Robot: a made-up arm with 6 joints.
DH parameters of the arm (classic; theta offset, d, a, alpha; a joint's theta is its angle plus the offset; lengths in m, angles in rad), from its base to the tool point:
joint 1: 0 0.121 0 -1.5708
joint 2: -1.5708 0 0.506 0
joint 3: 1.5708 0.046 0 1.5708
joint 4: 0 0.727 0 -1.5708
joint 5: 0 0 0 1.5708
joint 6: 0 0.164 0 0
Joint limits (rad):
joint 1: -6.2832..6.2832
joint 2: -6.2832..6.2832
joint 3: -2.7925..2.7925
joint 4: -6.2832..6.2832
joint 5: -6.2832..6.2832
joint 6: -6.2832..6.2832
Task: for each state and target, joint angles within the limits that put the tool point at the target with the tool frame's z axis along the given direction. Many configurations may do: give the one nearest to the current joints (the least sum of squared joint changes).
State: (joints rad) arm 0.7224 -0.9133 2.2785 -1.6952 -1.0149 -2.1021
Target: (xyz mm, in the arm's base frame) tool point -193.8 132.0 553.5 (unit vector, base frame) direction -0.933 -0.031 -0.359
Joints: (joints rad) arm 1.5327 -1.3265 2.3650 -1.8586 -1.8126 -2.1021
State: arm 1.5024 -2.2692 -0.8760 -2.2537 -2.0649 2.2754
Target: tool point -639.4 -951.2 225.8 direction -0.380 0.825 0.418
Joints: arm 1.1200 -1.4567 -0.1435 -2.0900 -2.2007 2.2754
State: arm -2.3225 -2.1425 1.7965 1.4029 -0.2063 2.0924
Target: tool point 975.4 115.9 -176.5 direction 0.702 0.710 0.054
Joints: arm -3.0887 -2.8332 1.5066 1.3852 -0.7529 2.0924
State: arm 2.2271 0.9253 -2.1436 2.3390 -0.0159 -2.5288
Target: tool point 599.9 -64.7 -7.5 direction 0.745 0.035 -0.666
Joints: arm 3.0906 0.0444 -2.4216 2.3692 -0.1047 -2.5288
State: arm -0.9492 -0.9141 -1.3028 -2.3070 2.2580 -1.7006
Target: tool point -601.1 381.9 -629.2 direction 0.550 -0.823 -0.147
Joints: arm -0.5887 -1.7648 -0.8503 -2.7283 1.9094 -1.7006
